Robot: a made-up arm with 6 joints.
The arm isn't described. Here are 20 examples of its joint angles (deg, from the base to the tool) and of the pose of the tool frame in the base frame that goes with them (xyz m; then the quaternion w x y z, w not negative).
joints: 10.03 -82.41 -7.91 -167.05 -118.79 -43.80
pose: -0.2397 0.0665 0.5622 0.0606 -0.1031 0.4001 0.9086
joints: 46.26 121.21 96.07 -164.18 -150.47 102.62
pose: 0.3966 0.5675 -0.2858 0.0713 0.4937 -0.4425 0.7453
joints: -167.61 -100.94 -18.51 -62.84 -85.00 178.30
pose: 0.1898 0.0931 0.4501 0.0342 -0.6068 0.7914 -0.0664
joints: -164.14 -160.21 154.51 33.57 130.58 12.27
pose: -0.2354 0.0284 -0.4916 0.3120 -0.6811 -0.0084 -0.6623
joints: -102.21 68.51 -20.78 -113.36 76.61 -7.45
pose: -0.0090 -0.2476 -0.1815 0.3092 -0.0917 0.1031 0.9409
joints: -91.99 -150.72 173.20 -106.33 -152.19 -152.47
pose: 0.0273 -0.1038 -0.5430 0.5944 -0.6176 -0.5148 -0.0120
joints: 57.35 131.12 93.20 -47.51 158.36 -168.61
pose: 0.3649 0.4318 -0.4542 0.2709 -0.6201 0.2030 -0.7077
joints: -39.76 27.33 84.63 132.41 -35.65 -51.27
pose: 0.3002 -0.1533 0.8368 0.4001 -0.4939 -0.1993 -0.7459
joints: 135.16 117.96 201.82 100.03 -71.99 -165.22
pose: -0.1980 0.1699 0.3740 0.1202 0.9286 0.2802 0.2113
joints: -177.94 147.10 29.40 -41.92 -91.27 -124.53
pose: 0.0614 0.0841 -0.5376 0.8457 -0.3475 -0.0509 -0.4018
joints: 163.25 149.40 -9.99 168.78 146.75 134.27
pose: 0.1647 -0.1622 -0.3728 0.0585 -0.4439 -0.1926 -0.8732
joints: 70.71 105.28 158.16 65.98 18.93 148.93
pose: 0.2168 0.4840 0.4143 0.0381 -0.6600 -0.4420 -0.6063
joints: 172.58 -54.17 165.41 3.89 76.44 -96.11
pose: 0.6277 0.0289 0.0481 0.4077 -0.3358 0.6608 0.5333
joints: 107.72 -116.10 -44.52 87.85 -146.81 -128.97
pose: 0.0946 -0.2824 0.3884 0.5718 0.6862 0.2581 -0.3682
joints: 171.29 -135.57 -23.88 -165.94 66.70 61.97
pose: 0.3671 -0.1642 0.2551 0.2258 -0.3592 -0.7602 -0.4921
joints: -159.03 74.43 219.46 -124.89 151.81 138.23
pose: -0.0289 -0.0785 0.5265 0.1160 -0.0877 0.6791 0.7195
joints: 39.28 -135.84 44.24 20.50 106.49 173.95
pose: -0.4605 -0.5098 -0.1900 0.0261 0.7095 0.3332 -0.6204
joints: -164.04 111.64 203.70 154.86 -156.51 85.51
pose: -0.2392 -0.1720 0.3994 0.4378 -0.6652 0.1882 0.5748
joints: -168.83 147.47 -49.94 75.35 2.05 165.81
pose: 0.2311 0.0740 -0.1711 0.8574 -0.4871 -0.1659 -0.0060
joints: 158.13 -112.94 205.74 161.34 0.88 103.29
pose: -0.0447 -0.0944 -0.2854 0.3786 -0.1084 0.7243 0.5660
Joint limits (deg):
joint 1: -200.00..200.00
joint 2: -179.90..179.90
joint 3: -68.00..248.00
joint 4: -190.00..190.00
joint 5: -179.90..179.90
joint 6: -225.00..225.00
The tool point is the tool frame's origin. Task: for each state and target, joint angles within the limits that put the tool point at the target. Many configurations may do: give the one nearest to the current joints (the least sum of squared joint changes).
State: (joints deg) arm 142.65 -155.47 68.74 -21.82 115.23 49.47
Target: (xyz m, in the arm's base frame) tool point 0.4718 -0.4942 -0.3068
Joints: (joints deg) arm 127.43 -123.20 97.85 -47.55 115.23 49.47
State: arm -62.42 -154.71 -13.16 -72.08 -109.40 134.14
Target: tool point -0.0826 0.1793 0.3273
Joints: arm -71.28 -125.16 -34.36 -79.16 -109.40 134.14
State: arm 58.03 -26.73 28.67 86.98 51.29 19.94
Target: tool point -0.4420 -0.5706 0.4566
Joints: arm 51.97 -70.49 64.37 88.26 51.29 19.94
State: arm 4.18 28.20 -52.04 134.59 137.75 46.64
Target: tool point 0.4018 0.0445 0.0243
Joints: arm -3.98 34.32 -40.41 131.06 137.75 46.64
